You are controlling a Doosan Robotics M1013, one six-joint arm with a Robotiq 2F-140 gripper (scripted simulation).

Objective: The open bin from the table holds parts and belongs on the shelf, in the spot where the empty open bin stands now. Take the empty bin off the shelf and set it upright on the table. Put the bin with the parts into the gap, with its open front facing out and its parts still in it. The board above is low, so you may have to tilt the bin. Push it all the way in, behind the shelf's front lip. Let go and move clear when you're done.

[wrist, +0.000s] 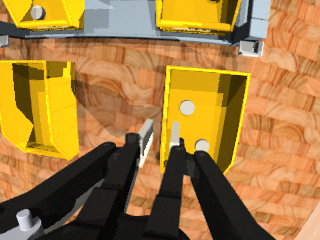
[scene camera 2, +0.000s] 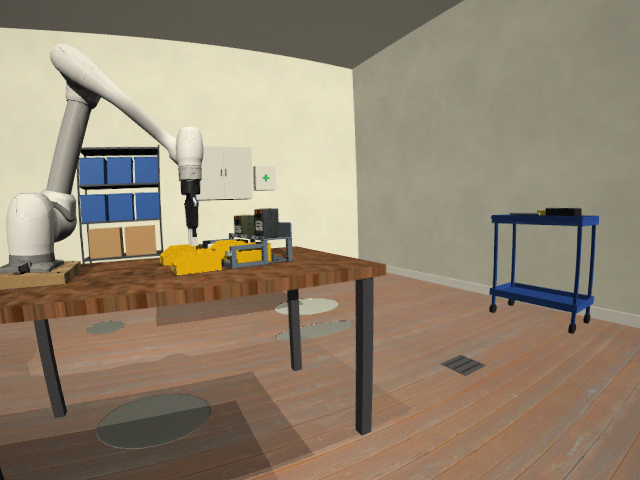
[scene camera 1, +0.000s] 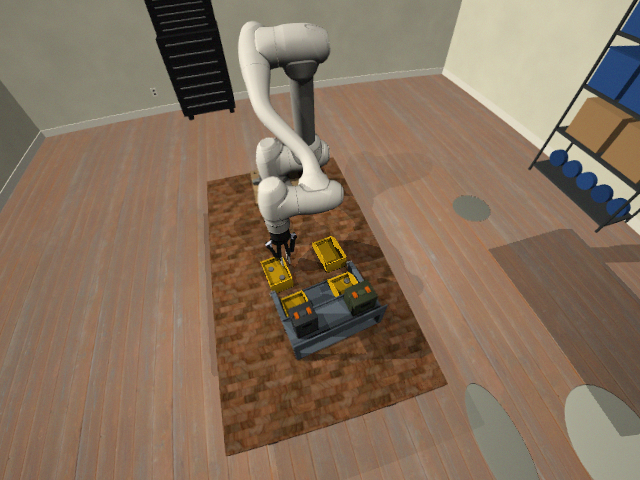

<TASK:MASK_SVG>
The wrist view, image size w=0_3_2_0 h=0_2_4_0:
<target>my gripper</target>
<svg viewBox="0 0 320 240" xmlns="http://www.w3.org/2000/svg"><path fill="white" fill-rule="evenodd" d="M276 239L256 222L208 152L197 150L194 154L186 151L185 139L179 137L180 122L173 121L170 153L160 189L155 196L150 215L132 216L126 214L139 167L142 168L152 143L154 119L147 119L138 133L126 133L124 146L116 147L114 142L104 142L28 192L0 203L0 240L190 240L179 228L183 177L186 175L190 177L213 240ZM83 205L75 220L65 224Z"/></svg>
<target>yellow bin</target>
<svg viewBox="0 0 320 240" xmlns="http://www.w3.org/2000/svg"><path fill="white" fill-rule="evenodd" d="M167 66L160 172L163 173L169 156L173 121L180 122L179 137L185 139L186 151L194 154L196 151L196 141L201 138L206 139L210 144L208 153L225 175L234 164L251 73ZM184 100L191 100L195 105L194 113L189 116L183 115L180 112L180 104Z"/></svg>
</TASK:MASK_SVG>
